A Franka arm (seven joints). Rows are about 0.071 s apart.
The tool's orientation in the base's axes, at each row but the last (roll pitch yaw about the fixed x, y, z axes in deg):
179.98 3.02 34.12
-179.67 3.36 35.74
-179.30 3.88 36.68
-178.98 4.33 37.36
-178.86 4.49 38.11
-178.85 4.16 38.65
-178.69 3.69 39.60
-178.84 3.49 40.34
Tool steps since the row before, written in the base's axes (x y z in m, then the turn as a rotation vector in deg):
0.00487 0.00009 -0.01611 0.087 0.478 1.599
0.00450 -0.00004 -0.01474 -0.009 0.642 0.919
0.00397 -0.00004 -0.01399 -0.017 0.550 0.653
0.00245 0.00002 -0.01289 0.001 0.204 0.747
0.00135 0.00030 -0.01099 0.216 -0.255 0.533
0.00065 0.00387 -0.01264 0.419 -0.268 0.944
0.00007 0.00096 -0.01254 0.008 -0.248 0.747
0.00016 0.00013 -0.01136 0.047 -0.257 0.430
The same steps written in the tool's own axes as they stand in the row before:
0.00493 0.00265 0.01587 0.255 -0.346 -1.615
0.00449 0.00274 0.01449 0.313 -0.532 -0.936
0.00410 0.00257 0.01371 0.270 -0.459 -0.667
0.00293 0.00170 0.01268 0.068 -0.175 -0.751
0.00210 0.00081 0.01084 -0.029 0.323 -0.539
0.00383 -0.00237 0.01244 0.091 0.452 -0.962
0.00147 -0.00041 0.01248 -0.200 0.179 -0.740
0.00090 0.00023 0.01132 -0.156 0.218 -0.426

